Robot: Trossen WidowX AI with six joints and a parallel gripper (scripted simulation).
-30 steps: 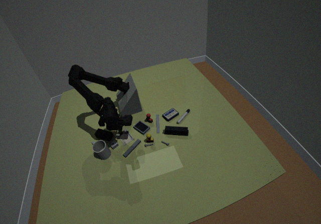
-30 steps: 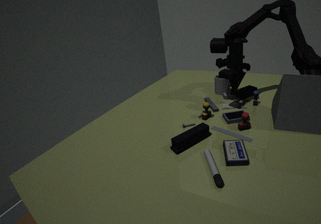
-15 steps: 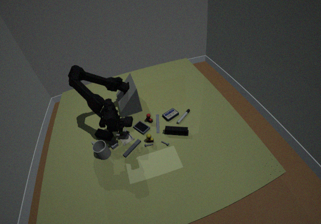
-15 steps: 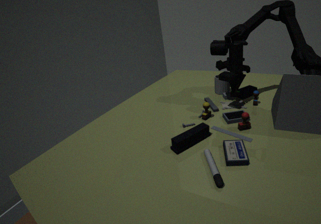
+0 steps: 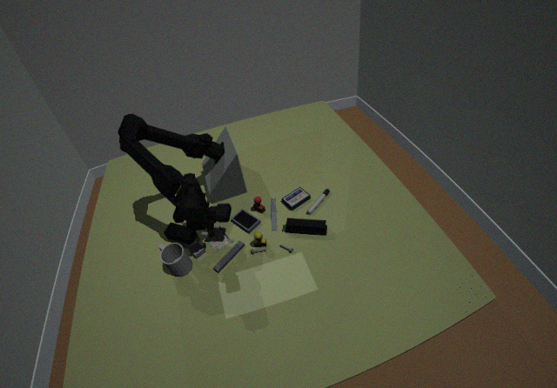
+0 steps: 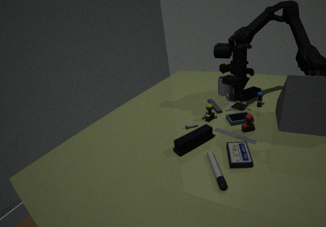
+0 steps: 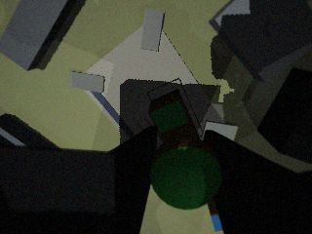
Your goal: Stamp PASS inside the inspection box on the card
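Now: the yellow-knobbed stamp 16 cm to the left of my gripper tip, 7 cm ahead of it and 3 cm below it. Also, from my gripper tip: dark ink pad 13 cm to the left, 5 cm below, 4 cm behind; blue-knobbed stamp 9 cm behind, 3 cm to the right, 3 cm below; green-knobbed stamp right at my gripper tip.
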